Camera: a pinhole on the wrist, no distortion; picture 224 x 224 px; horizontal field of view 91.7 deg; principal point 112.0 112.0 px. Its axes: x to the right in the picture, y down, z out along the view. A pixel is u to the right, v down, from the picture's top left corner.
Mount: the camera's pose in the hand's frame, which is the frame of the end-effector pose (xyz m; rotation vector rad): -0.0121 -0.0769 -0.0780 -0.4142 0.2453 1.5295
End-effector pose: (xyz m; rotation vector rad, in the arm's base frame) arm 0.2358 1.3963 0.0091 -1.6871 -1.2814 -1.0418
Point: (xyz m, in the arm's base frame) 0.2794 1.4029 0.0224
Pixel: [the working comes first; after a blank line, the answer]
In the camera's frame: 0.0728 -0.0438 0.1222

177 73
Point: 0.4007 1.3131 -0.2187
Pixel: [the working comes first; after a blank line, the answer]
In the camera's frame: 0.1981 0.1845 0.2365

203 197
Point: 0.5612 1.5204 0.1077
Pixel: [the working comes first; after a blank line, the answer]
In the camera's frame: 0.2512 -0.2237 0.3127

199 34
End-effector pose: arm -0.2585 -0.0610 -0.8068 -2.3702 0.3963 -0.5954
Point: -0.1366 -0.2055 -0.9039
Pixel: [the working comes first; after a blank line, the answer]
In the camera's frame: 0.1644 -0.1617 0.1991

202 24
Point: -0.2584 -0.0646 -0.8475
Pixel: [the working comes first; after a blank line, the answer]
In the camera's frame: 0.0548 -0.0131 0.1377

155 102
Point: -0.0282 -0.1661 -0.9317
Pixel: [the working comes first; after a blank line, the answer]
In the camera's frame: 0.1059 -0.2382 0.2684

155 15
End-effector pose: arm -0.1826 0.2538 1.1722 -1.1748 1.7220 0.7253
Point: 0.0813 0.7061 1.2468
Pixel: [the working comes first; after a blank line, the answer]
In the camera's frame: -0.2195 0.2159 0.4971

64 159
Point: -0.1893 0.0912 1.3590
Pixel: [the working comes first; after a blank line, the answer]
In the camera's frame: 0.0701 0.1059 -0.1095

behind the camera
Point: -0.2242 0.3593 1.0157
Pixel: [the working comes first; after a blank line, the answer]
In the camera's frame: 0.0599 -0.1420 0.2503

138 50
